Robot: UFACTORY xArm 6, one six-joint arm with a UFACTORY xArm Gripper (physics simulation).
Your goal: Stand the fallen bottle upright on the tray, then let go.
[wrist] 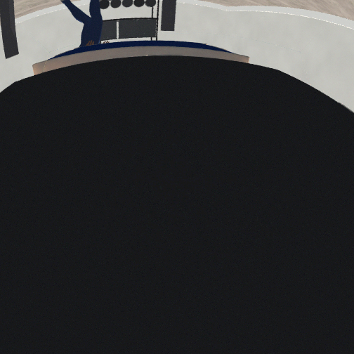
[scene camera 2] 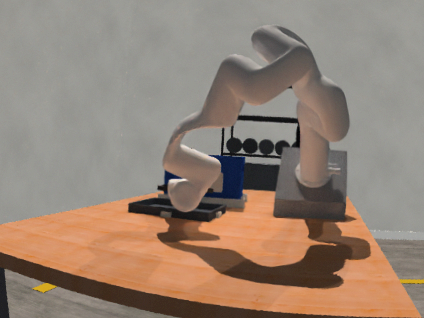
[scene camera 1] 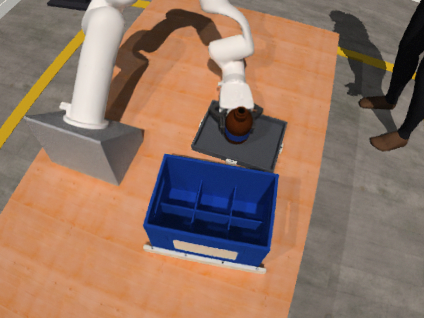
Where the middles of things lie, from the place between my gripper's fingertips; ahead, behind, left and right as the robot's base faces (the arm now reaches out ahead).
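Scene:
You'd find the brown bottle (scene camera 1: 239, 121) 40 mm higher than my hand.

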